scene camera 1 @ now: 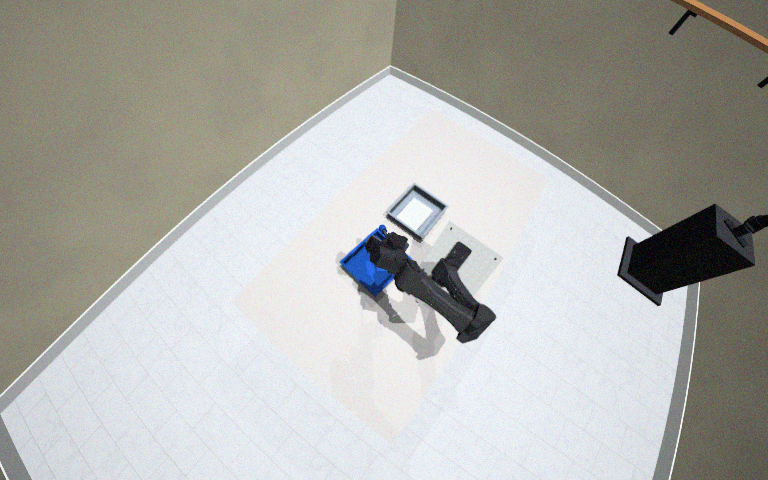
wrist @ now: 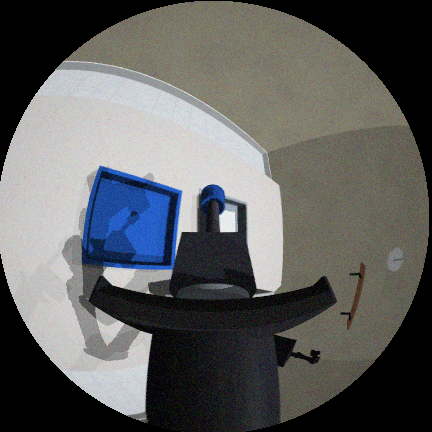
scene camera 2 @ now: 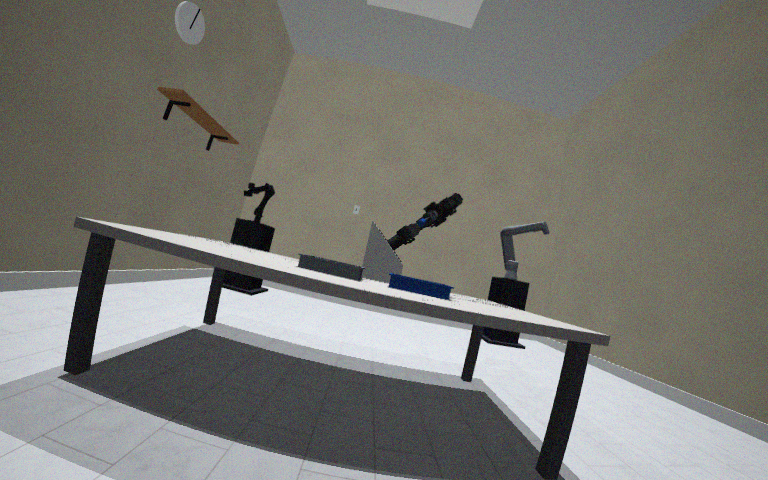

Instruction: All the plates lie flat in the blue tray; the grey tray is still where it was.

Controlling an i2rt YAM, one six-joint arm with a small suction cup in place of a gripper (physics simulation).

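Places are measured from the arm's base along level axes (x right, y back, z down), in centimetres.
Where they show: hand, its tool point: (scene camera 1: 382,227) (wrist: 212,194) (scene camera 2: 420,223); arm's base, origin of its link: (scene camera 1: 451,264) (scene camera 2: 388,247).
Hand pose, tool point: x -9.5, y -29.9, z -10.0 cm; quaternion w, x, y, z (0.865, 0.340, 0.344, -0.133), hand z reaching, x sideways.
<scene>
Things, the pixels of their top centre, and the offset from my tool point. Level surfaces: height alone.
- white square plate, centre of its top: (wrist: 222,224) (scene camera 1: 414,214) dy +1.1, dx +28.4, dz +24.8 cm
- grey tray, centre of its top: (wrist: 230,225) (scene camera 2: 334,261) (scene camera 1: 418,208) dy +1.3, dx +30.8, dz +22.5 cm
- blue tray, centre of its top: (wrist: 133,221) (scene camera 2: 419,279) (scene camera 1: 376,260) dy +2.1, dx -4.6, dz +22.5 cm
- table, height of its surface: dz +27.5 cm
A white square plate (scene camera 1: 415,210) (wrist: 228,220) lies flat in the grey tray (scene camera 1: 432,197) (scene camera 2: 330,267) (wrist: 242,220); whether more plates lie under it cannot be told. In the wrist view my suction cup hides part of that tray. The blue tray (scene camera 1: 356,264) (scene camera 2: 420,286) (wrist: 177,225) stands beside the grey tray. Its floor shows bare blue with arm shadows in the wrist view, and no plate shows in it. My gripper (scene camera 1: 382,229) (wrist: 213,192) is a blue suction cup, raised above the table with no plate on it, so it is open.
A pale grey sloped block (scene camera 1: 481,257) (scene camera 2: 382,257) stands under my arm's base, close to both trays. Black pedestals (scene camera 1: 679,254) (scene camera 2: 252,234) (scene camera 2: 508,291) with other arms stand beyond the table (scene camera 2: 566,328). A wooden shelf (scene camera 2: 198,116) (wrist: 358,295) is on the wall.
</scene>
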